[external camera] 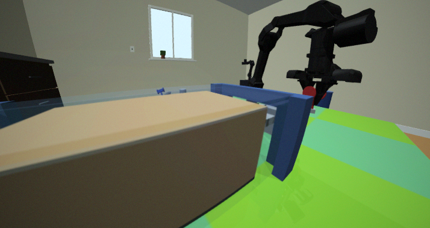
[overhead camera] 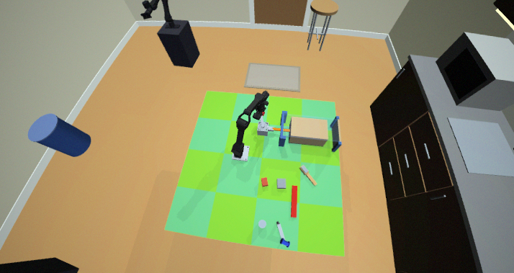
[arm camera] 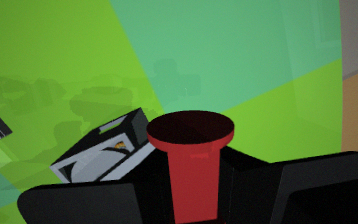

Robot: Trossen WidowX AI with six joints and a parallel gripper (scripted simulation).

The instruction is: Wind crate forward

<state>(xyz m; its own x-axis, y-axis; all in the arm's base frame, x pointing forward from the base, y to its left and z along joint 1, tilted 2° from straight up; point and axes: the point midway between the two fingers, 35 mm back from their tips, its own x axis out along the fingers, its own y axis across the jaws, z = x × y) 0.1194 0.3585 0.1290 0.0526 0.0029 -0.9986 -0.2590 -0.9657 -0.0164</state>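
Right now my gripper tip is 10 cm to the left of the grey winch, 8 cm above it and 2 cm short of it. Round my gripper tip: blue steel frame 19 cm ahead, 8 cm to the right, 1 cm below; then red-knobbed crank handle 3 cm to the right, 1 cm below, 1 cm ahead; then red knob 2 cm above.
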